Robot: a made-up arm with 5 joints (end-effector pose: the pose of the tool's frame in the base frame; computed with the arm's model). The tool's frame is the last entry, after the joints.
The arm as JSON. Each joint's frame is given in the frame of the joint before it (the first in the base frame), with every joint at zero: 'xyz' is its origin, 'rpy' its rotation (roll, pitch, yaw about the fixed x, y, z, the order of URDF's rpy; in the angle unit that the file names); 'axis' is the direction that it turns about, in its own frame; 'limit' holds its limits. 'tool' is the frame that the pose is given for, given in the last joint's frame.
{
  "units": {
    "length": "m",
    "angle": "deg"
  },
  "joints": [
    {
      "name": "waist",
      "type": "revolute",
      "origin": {
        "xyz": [
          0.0,
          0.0,
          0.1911
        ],
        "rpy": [
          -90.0,
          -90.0,
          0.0
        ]
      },
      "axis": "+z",
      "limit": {
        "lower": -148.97,
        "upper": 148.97
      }
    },
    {
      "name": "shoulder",
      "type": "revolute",
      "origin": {
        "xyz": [
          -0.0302,
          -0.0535,
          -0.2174
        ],
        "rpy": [
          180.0,
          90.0,
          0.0
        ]
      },
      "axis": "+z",
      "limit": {
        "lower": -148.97,
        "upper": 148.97
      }
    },
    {
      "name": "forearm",
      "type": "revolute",
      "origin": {
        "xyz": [
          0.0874,
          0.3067,
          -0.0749
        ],
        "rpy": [
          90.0,
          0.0,
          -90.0
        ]
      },
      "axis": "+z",
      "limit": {
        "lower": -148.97,
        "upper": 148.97
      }
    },
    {
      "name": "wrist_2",
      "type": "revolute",
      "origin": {
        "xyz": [
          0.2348,
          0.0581,
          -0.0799
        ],
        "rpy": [
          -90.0,
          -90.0,
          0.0
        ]
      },
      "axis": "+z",
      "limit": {
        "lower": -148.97,
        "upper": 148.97
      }
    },
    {
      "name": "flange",
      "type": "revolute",
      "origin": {
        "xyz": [
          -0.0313,
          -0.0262,
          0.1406
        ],
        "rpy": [
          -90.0,
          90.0,
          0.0
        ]
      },
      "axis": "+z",
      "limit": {
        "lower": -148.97,
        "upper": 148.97
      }
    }
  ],
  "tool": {
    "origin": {
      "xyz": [
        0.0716,
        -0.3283,
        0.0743
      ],
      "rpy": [
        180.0,
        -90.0,
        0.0
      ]
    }
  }
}
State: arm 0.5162 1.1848 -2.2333 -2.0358 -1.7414
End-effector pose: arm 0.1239 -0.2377 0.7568 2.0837 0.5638 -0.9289
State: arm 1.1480 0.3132 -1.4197 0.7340 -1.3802
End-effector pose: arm 0.3344 -0.4115 0.1857 -1.4682 0.2563 -0.9517
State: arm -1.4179 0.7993 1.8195 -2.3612 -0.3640
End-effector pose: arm -0.2193 -0.0689 -0.4656 0.6478 -1.1172 1.9822
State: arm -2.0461 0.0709 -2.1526 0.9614 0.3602
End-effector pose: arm -0.1173 -0.2415 -0.5520 -0.7362 1.7153 -0.8023
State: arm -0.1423 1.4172 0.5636 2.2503 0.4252
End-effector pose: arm -0.3731 -0.2953 -0.0259 0.2605 -0.1896 2.6869
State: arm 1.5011 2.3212 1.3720 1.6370 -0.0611
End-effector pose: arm -0.5037 0.1961 0.1454 0.7056 -0.5632 1.4978
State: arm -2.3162 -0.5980 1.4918 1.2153 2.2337
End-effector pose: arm 0.0320 -0.6409 0.0591 1.5721 -1.9321 0.4550
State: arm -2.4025 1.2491 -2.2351 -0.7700 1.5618
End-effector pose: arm 0.1724 0.3041 -0.2789 0.9927 2.7791 0.3879
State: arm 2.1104 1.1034 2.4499 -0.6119 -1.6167
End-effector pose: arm 0.5240 0.4831 0.5072 -1.4040 -2.6829 0.0890
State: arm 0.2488 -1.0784 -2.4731 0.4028 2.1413
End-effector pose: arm 0.1343 -0.8340 0.2826 -1.6746 0.7363 -1.5008
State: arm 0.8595 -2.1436 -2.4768 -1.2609 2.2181
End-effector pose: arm 0.6039 -0.7177 0.0282 -1.3420 0.6383 -2.0296
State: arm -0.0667 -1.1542 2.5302 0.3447 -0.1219
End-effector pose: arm -0.4330 -0.8311 0.1244 -1.8162 1.8461 0.3754
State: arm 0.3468 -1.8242 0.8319 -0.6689 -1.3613
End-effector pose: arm -0.0262 -0.7278 -0.2755 -0.5694 -0.7626 2.7083
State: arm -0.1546 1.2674 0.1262 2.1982 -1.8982
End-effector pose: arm -0.1979 -0.0529 -0.3484 -0.4708 -2.5549 1.5738
